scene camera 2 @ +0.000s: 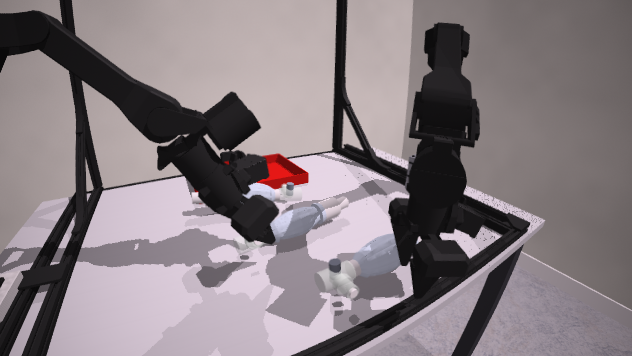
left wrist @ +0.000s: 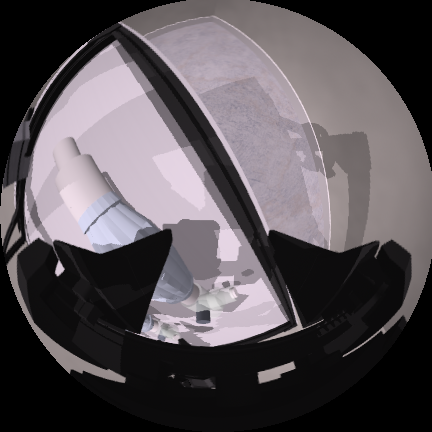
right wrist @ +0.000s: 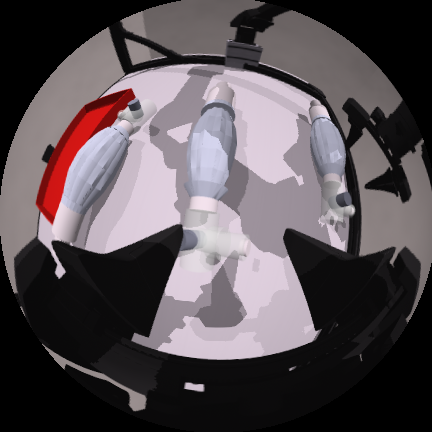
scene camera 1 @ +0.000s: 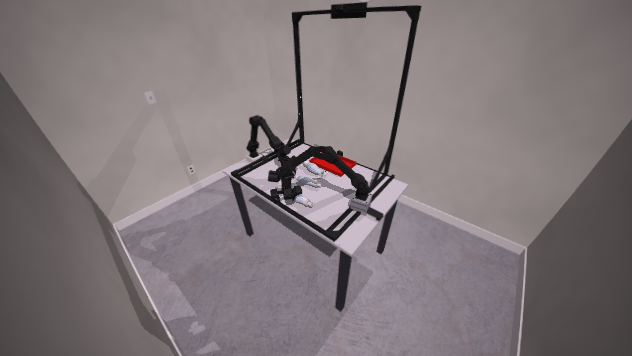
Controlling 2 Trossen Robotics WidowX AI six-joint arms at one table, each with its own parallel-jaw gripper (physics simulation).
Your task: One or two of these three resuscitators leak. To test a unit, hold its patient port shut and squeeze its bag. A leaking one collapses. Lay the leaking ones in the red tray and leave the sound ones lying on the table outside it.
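Pixels of known places: left gripper, between the fingertips: (scene camera 2: 410, 280) (left wrist: 220, 235) (right wrist: 353, 170) (scene camera 1: 286, 201); right gripper, between the fingertips: (left wrist: 167, 339) (right wrist: 235, 231); left arm's base, origin of its link: (right wrist: 243, 42) (scene camera 1: 362, 196); right arm's base, origin of its link: (scene camera 1: 254, 155).
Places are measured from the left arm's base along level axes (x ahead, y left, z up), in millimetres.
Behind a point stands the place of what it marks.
Three resuscitators with blue-grey bags lie on the table: the nearest (scene camera 1: 303, 201) {x 321, y 152, z -49 mm} (scene camera 2: 377, 256) {x 431, y 128, z -47 mm} (left wrist: 120, 225) {x 363, y 147, z -52 mm} (right wrist: 328, 145) {x 414, y 94, z -48 mm}, the middle one (scene camera 1: 307, 181) {x 408, y -48, z -56 mm} (scene camera 2: 297, 223) {x 449, y -49, z -59 mm} (right wrist: 212, 152) {x 463, y -68, z -49 mm}, and the far one (scene camera 1: 314, 168) {x 434, y -200, z -44 mm} (scene camera 2: 262, 192) {x 435, y -195, z -49 mm} (right wrist: 97, 167) {x 470, y -200, z -51 mm} beside the red tray (scene camera 2: 287, 180) {x 306, y -271, z -77 mm} (right wrist: 44, 202) {x 497, y -505, z -94 mm}. The bags look full. My right gripper (right wrist: 235, 231) {x 533, y -48, z -46 mm} is open and empty at the clear valve end of the middle unit; one finger partly hides the valve's dark cap. My left gripper (scene camera 2: 411, 279) {x 425, y 190, z -64 mm} (left wrist: 220, 235) {x 425, y 190, z -64 mm} is open and empty by the nearest unit's bag, which passes behind one finger in the left wrist view.
Black rails (scene camera 2: 500, 227) {x 102, y 251, z -81 mm} (left wrist: 200, 135) {x 358, y 231, z -82 mm} run along the table edges, close to my left gripper. A black overhead frame (scene camera 1: 399, 100) {x -52, y -408, z 470 mm} stands at the table's back. The arms cast shadows across the table. The far unit lies between the middle unit and the tray.
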